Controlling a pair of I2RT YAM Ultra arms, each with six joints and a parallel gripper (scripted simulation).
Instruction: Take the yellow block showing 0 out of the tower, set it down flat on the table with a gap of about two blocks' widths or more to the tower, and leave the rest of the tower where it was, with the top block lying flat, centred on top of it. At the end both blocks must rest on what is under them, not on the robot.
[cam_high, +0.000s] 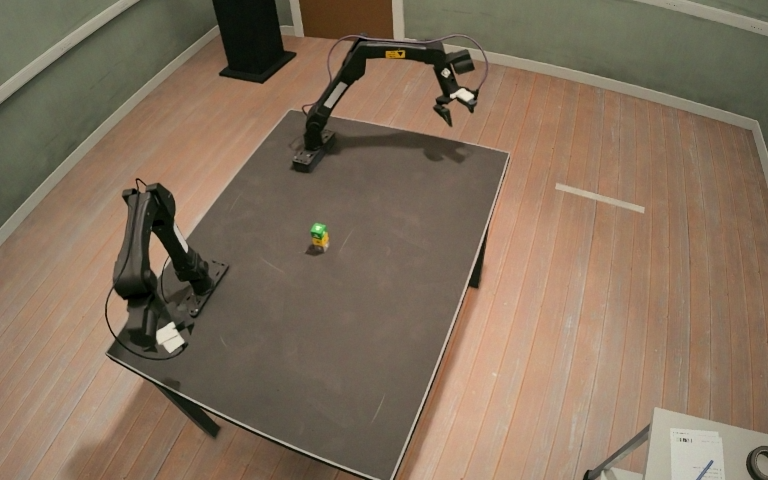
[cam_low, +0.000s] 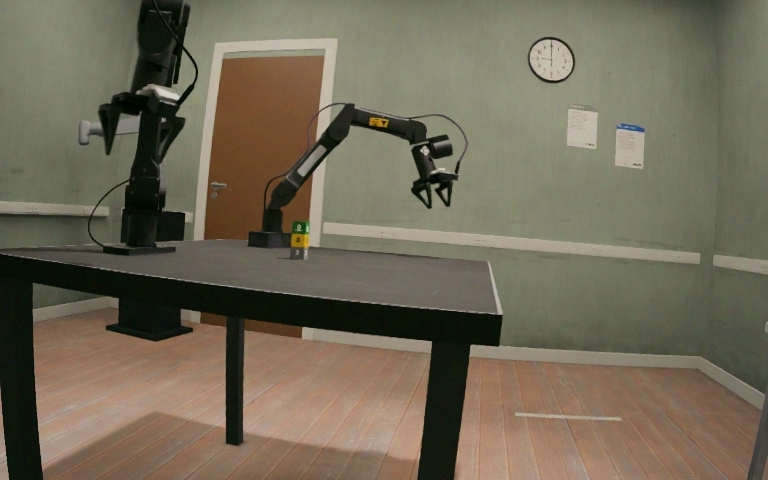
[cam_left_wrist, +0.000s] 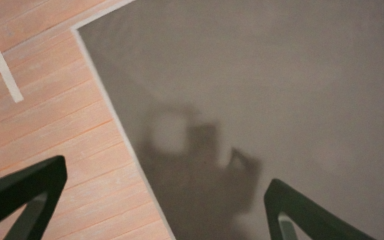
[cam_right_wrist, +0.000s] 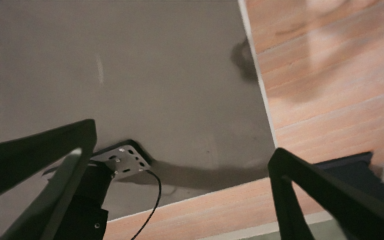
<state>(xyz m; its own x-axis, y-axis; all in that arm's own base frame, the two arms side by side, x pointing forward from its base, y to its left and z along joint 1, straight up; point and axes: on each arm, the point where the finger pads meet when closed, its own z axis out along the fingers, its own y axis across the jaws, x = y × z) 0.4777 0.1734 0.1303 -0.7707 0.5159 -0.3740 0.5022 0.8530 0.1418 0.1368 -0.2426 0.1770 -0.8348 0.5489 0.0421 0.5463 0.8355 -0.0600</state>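
The green block is 220 mm behind my left hand, 550 mm to the right of it and 90 mm below it. The rest, counted from my left hand: yellow block: 220 mm behind, 550 mm to the right, 120 mm below.
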